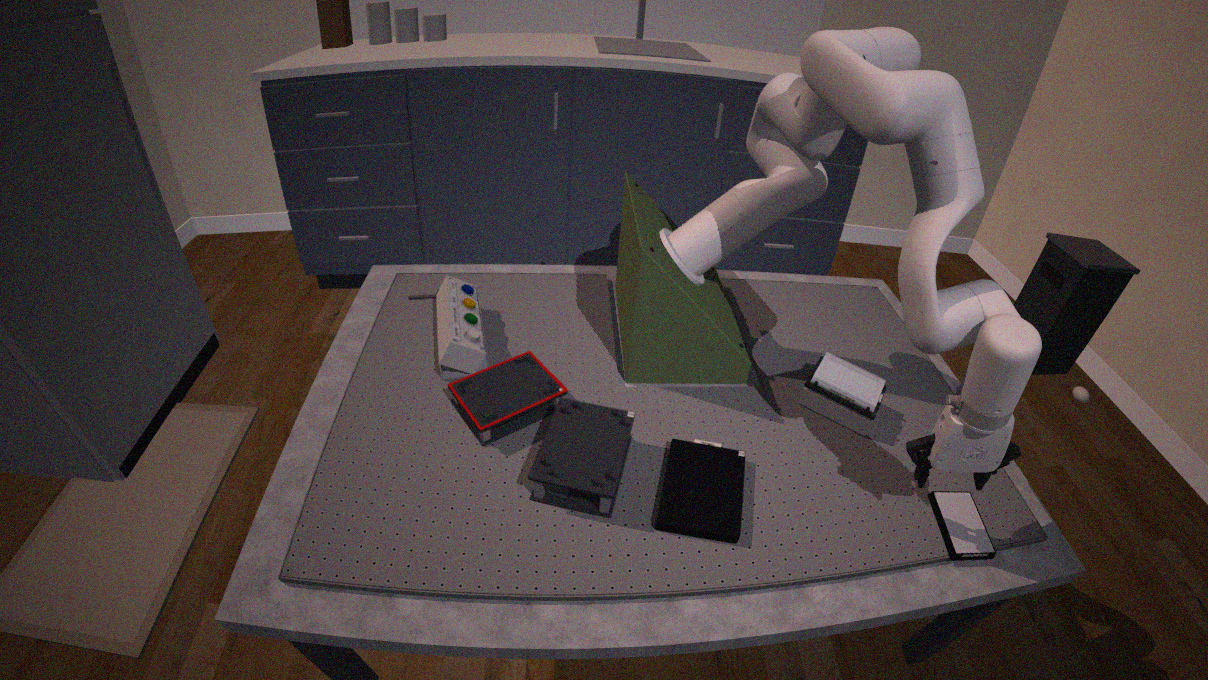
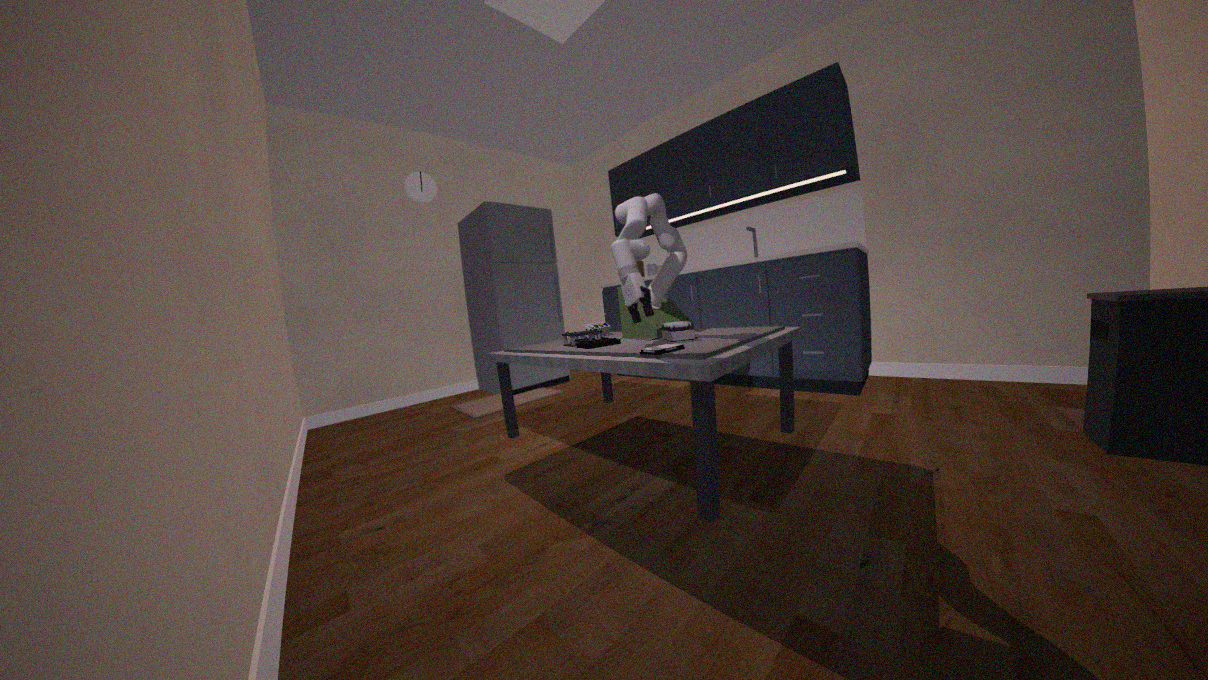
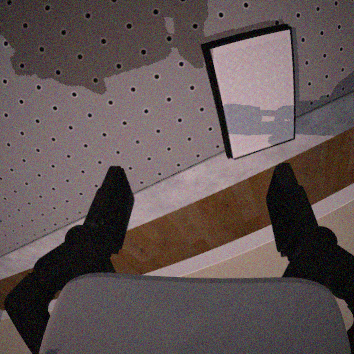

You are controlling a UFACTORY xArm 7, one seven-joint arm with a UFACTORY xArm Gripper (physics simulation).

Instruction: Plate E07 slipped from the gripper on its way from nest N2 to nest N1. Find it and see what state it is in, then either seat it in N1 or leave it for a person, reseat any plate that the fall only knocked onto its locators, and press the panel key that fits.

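Frame: origin at the arm's base, x ahead, y left, z up, level; metres.
Seen in the pictures: gripper, between the fingertips: (image 1: 948, 481) (image 2: 643, 319) (image 3: 198, 181); arm's base, origin of its link: (image 1: 680, 258).
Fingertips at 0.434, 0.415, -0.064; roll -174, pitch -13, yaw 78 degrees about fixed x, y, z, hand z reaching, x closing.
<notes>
Offsets run from my fingertips to a thing's top centre, as dx, dy, dz. "spot": to the spot under its first point. Level surfaces: height alone.
A flat plate with a pale top and black rim {spot: +0.012, +0.081, -0.095} (image 1: 962, 523) (image 2: 661, 348) (image 3: 257, 90) lies pale side up at the board's front right edge, partly over the table border. Its label is unreadable, so I cannot tell whether it is E07. My gripper (image 1: 952, 482) (image 2: 642, 313) (image 3: 198, 181) is open and empty, above and beside this plate. A red-outlined dark unit {-0.184, -0.688, -0.063} (image 1: 507, 390), a dark raised unit {-0.070, -0.546, -0.040} (image 1: 583, 447) and a black slab {-0.041, -0.362, -0.088} (image 1: 701, 489) stand left to middle; which are N1 and N2 is unclear. The button panel {-0.342, -0.818, -0.025} (image 1: 460, 325) stands back left.
A white-topped block with a dark lower edge {-0.262, -0.085, -0.038} (image 1: 847, 382) sits at the right, behind the gripper. The green wedge mount (image 1: 676, 329) bears the arm at the back. The perforated board {dz -0.109} (image 1: 405, 523) lies on the grey table {dz -0.122} (image 1: 541, 620). A dark cabinet (image 1: 1066, 304) stands beyond the table.
</notes>
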